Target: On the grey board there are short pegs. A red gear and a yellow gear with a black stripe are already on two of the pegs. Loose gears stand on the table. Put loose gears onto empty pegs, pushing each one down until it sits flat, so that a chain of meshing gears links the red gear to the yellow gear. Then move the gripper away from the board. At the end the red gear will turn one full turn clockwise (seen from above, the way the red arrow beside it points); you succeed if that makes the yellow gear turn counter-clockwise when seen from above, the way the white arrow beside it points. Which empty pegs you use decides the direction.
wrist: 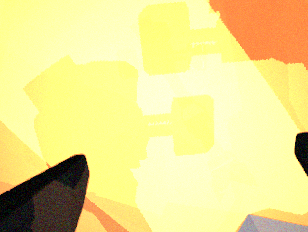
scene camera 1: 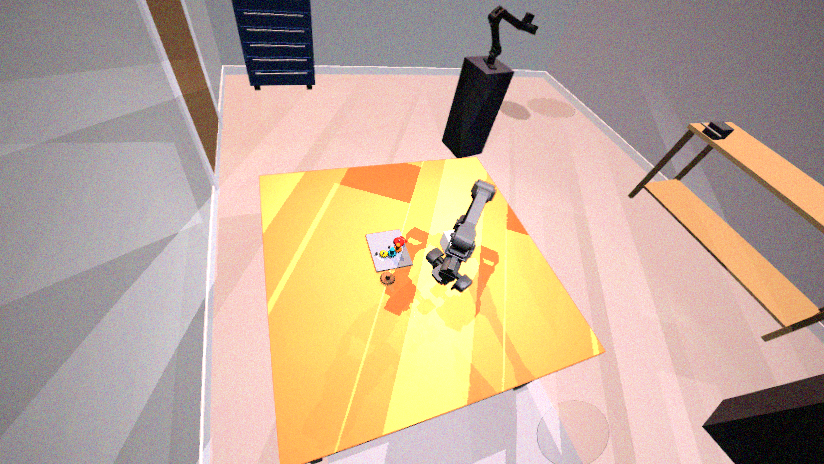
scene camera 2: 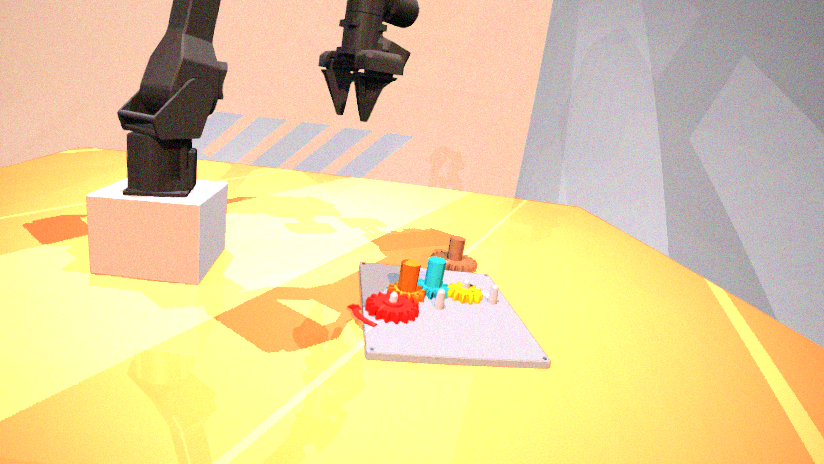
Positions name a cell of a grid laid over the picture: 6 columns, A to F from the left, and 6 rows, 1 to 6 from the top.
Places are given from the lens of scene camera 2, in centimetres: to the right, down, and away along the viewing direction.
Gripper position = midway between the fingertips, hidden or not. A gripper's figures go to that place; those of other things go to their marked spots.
gripper (scene camera 2: C2): -10, -18, 72
brown gear (scene camera 2: D4): 6, 4, 64
teal gear (scene camera 2: D4): 2, 6, 52
orange gear (scene camera 2: C4): 0, 6, 49
The marked spots on the brown gear and the orange gear are 16 cm apart.
